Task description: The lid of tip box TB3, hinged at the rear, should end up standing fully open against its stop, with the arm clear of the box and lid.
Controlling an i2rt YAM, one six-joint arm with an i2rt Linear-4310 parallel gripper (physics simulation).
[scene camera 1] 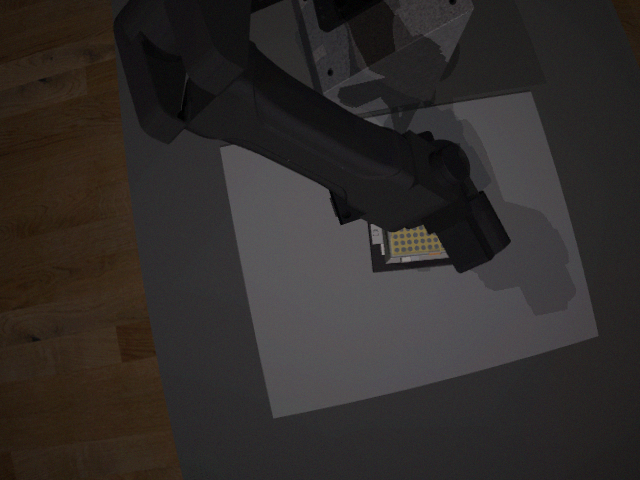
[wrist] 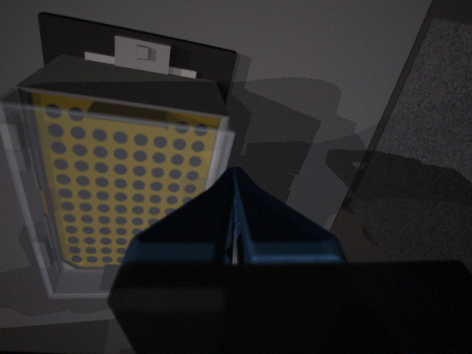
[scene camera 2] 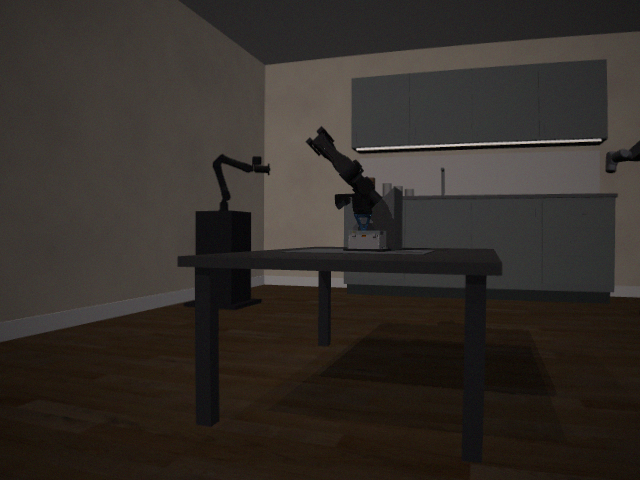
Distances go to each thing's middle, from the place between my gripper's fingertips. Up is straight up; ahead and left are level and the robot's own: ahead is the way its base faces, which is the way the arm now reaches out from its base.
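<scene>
I see that the grey mat (scene camera 1: 330, 331) is 7 cm below my hand, and that it also lies 2 cm to the left of my hand and 7 cm ahead of it.
</scene>
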